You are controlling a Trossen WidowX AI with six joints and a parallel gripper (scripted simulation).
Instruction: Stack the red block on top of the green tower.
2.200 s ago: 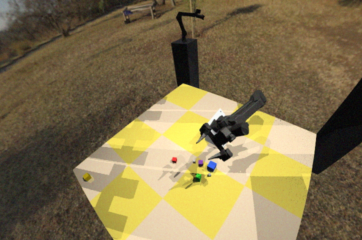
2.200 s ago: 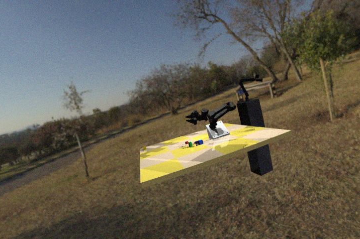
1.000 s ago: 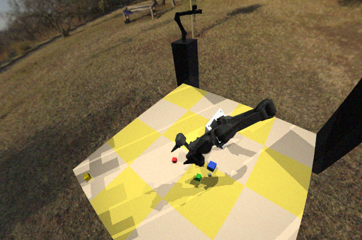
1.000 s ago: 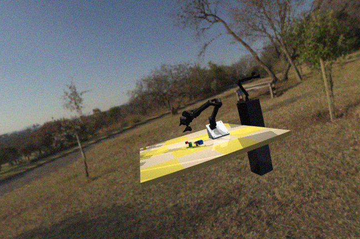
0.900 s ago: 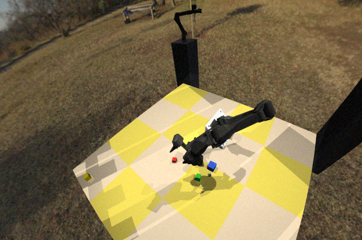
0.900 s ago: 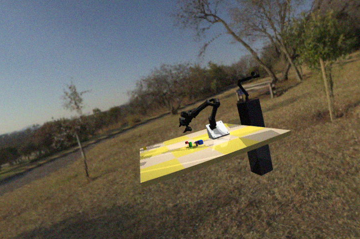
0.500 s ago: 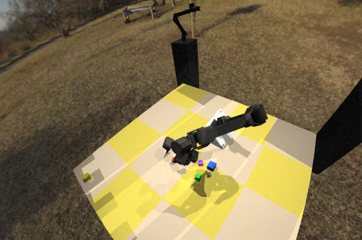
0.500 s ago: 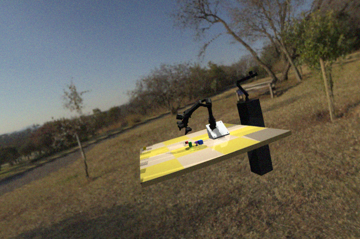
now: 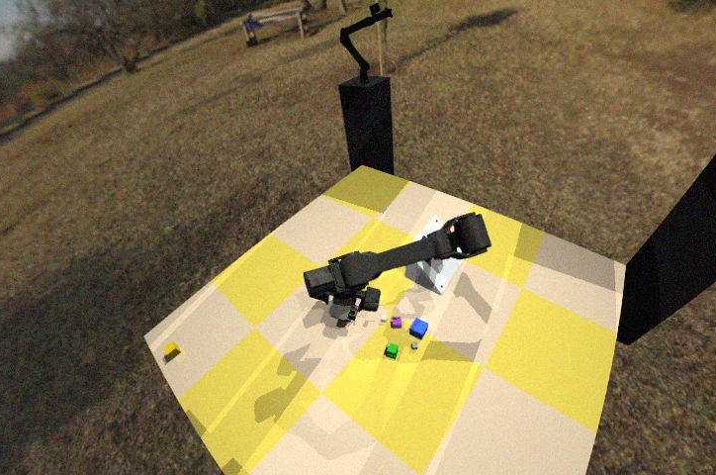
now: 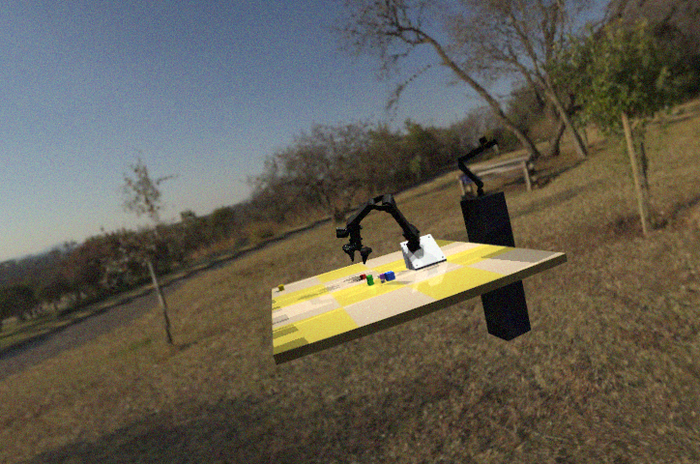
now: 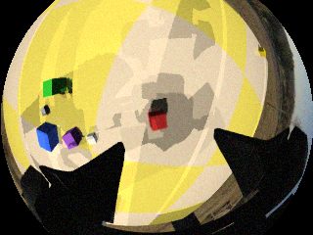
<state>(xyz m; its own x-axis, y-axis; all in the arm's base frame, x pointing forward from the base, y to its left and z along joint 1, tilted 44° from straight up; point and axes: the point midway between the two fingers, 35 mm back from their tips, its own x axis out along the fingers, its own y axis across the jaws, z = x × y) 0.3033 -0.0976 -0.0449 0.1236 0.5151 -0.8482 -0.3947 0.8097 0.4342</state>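
Now: the red block 90 mm below my gripper tip, 20 mm to the right of it and 10 mm behind it. Also, from my gripper tip: yellow block: 430 mm to the right, 430 mm ahead, 80 mm below; blue block: 200 mm to the left, 90 mm behind, 80 mm below; purple block: 130 mm to the left, 90 mm below, 80 mm behind.
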